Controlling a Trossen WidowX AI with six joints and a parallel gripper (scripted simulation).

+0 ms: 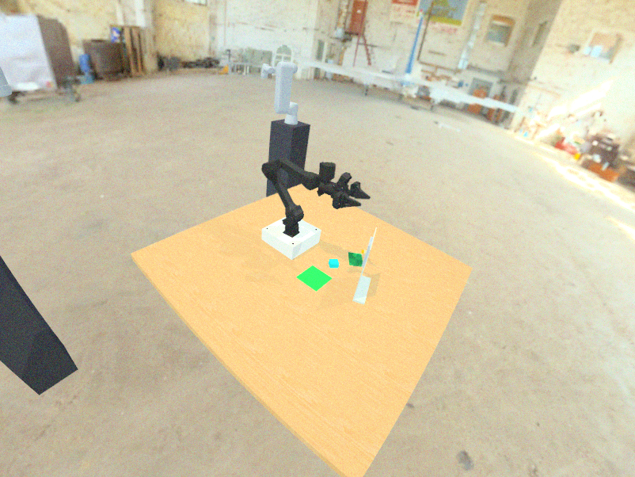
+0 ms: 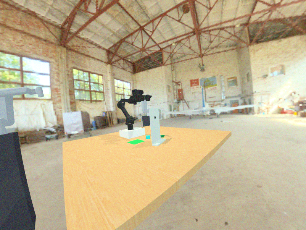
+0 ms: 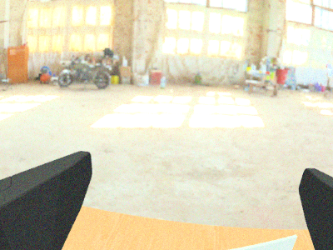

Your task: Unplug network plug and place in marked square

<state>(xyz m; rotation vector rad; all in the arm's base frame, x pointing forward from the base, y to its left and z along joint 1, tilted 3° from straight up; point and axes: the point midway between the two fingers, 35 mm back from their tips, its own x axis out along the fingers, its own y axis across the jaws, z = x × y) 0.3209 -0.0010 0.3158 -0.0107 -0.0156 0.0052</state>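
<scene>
Right now my gripper tip is 20 cm above the network plug, 7 cm short of it and 3 cm to the left of it. From my gripper tip the other things lie so: white upright panel 28 cm below, 9 cm ahead, 3 cm to the right; green marked square 41 cm below, 11 cm to the right, 10 cm behind.
</scene>
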